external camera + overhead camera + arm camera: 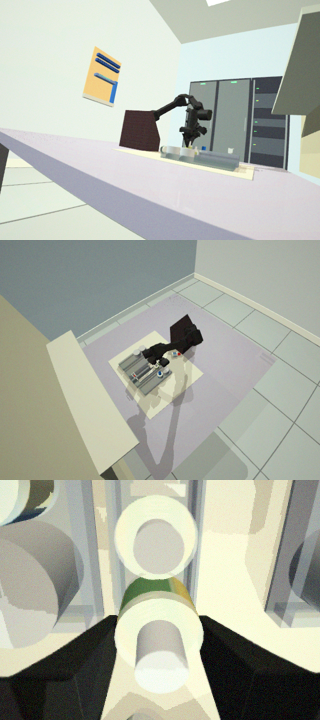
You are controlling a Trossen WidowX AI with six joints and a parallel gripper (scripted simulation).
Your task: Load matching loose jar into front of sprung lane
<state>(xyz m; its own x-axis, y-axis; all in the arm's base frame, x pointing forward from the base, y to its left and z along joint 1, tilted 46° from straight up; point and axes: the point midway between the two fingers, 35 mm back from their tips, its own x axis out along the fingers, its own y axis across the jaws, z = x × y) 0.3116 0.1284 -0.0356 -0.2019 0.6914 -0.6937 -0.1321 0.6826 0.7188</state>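
My gripper tip is 150 mm short of the sprung lane and 40 mm above it.
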